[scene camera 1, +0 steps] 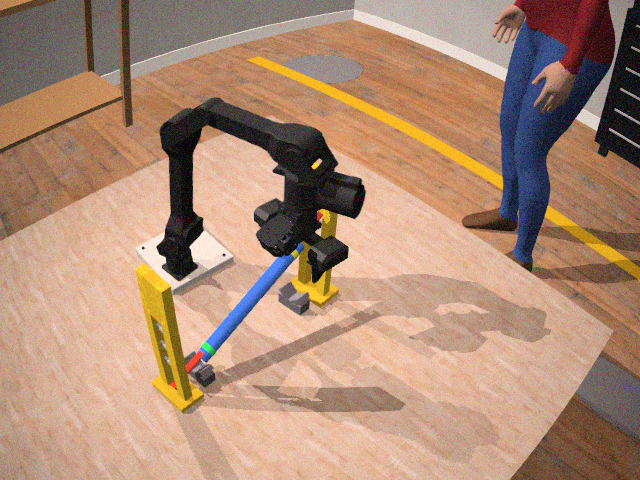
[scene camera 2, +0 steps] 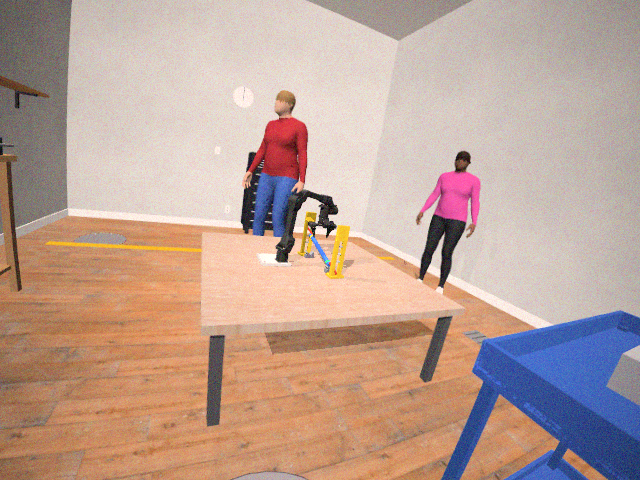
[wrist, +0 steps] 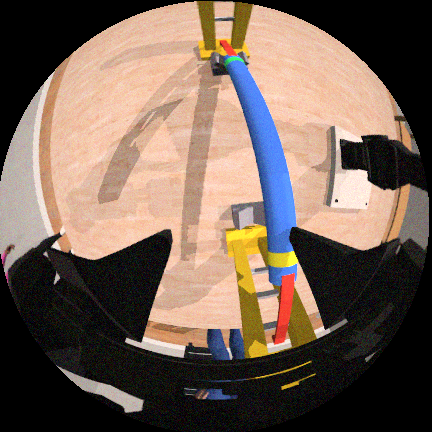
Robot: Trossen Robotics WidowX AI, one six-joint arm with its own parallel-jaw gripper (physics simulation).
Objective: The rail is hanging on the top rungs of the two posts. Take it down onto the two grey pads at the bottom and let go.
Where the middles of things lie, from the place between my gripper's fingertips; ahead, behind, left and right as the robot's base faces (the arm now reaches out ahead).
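Blue rail (scene camera 1: 271,275): 50 mm below my hand, 90 mm to the right of it, 40 mm behind it.
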